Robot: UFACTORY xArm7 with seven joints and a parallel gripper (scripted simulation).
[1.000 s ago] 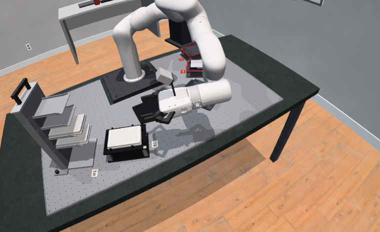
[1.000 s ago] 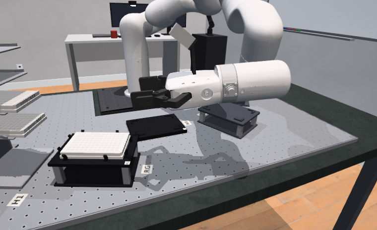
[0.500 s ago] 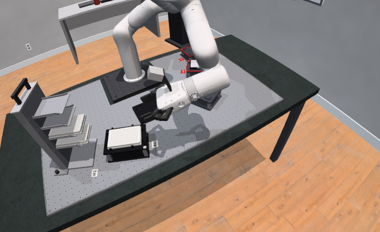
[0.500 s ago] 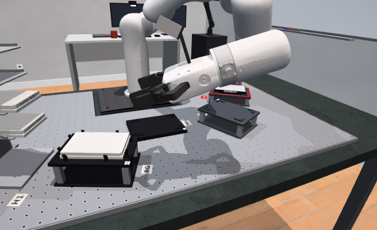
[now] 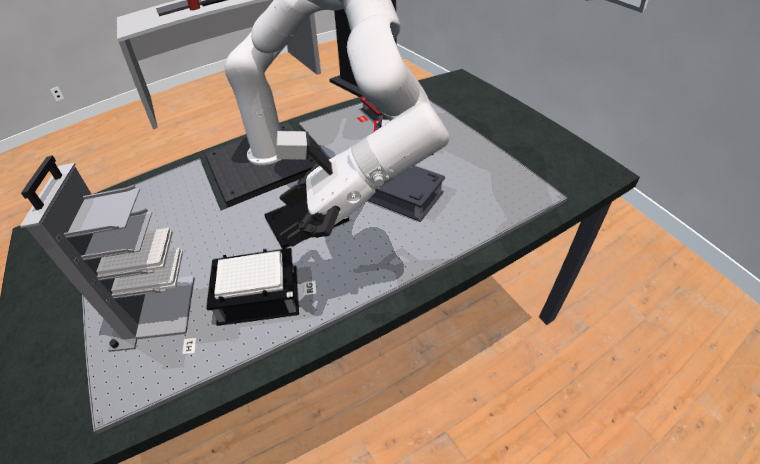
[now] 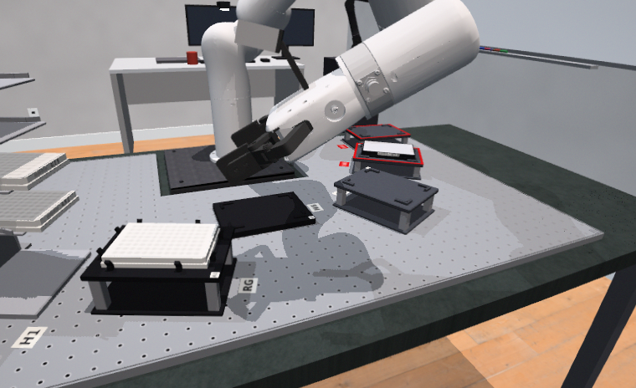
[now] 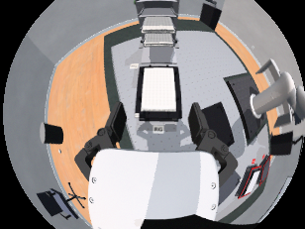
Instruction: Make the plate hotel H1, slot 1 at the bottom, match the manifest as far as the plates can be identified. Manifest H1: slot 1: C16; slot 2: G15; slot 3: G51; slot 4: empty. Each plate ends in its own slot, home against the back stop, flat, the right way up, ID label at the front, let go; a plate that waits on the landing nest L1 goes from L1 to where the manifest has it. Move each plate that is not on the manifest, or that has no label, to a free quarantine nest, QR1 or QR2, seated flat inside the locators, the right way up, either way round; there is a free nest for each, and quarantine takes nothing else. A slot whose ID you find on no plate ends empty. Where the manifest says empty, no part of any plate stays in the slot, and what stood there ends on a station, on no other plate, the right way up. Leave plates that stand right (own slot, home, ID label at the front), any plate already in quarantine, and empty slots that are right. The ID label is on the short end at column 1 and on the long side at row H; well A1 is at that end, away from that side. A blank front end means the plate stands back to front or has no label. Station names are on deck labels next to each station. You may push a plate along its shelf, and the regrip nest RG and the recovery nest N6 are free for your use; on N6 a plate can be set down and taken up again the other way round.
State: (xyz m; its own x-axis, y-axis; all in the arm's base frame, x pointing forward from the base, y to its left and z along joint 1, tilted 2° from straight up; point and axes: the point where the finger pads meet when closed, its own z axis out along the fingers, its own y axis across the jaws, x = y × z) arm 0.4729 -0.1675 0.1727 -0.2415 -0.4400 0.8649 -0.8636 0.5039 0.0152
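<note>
My hand is 140 mm above the black regrip nest RG, 90 mm to the left of it and 50 mm past it. From my hand the other things lie so: deck label H1 (250 mm to the right, 190 mm below, 30 mm behind); then flat black nest N6 (190 mm below, 170 mm behind, 110 mm to the left); then RG deck label (190 mm below).
</note>
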